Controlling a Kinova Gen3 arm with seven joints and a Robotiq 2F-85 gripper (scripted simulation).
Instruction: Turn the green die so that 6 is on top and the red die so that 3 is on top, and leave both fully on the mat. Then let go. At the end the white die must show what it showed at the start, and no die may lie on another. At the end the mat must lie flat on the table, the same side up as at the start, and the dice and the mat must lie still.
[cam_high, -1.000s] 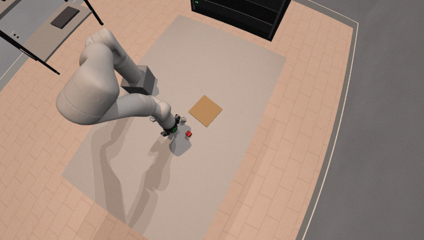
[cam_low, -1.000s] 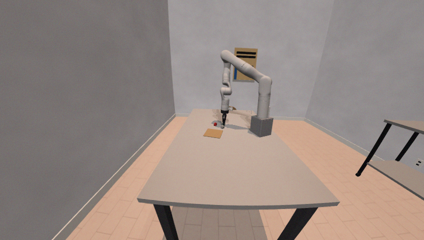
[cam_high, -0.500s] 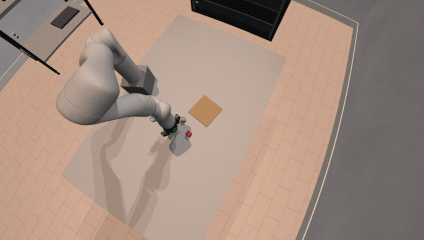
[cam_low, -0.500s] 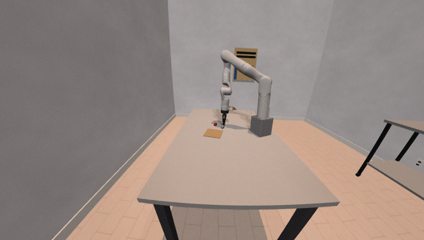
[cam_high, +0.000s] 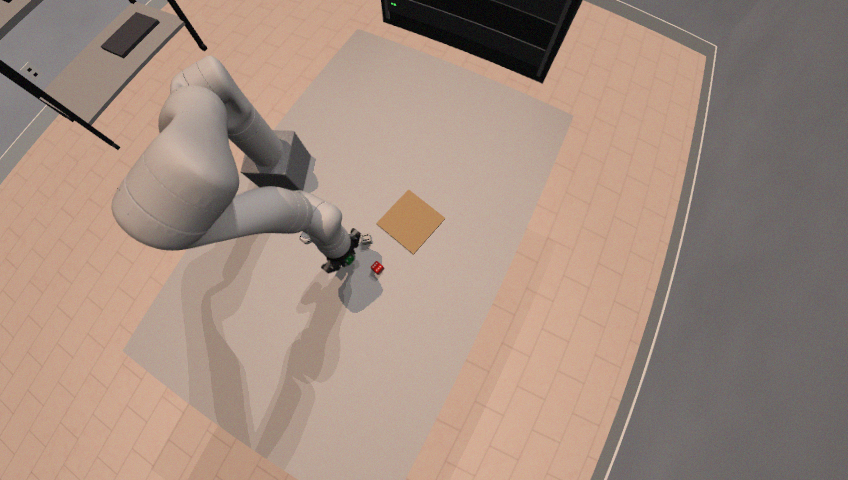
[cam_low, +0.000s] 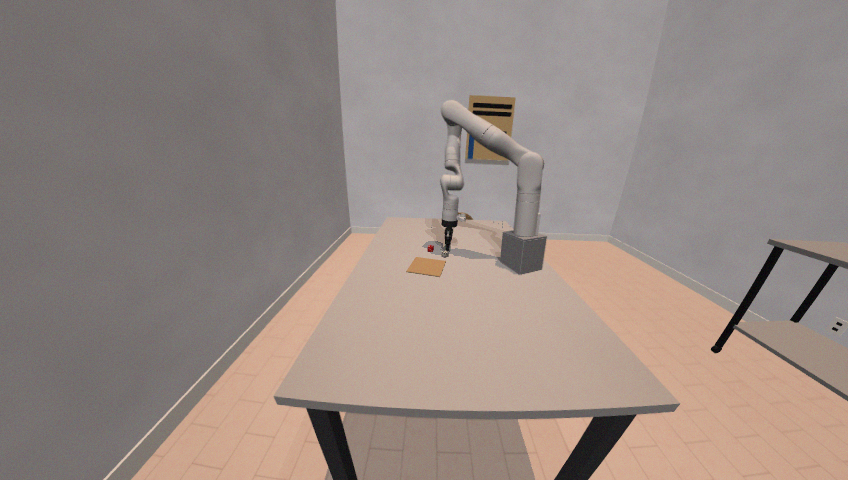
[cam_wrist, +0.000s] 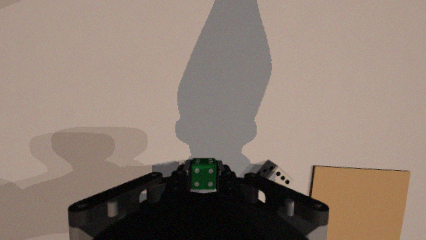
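Now: the white die 2 cm ahead of my hand, 7 cm to the left of it and 1 cm below it. The rest, counted from my hand: green die (1 cm below); red die (9 cm ahead, 2 cm to the left, 1 cm below); tan mat (10 cm ahead, 18 cm to the left, 2 cm below).
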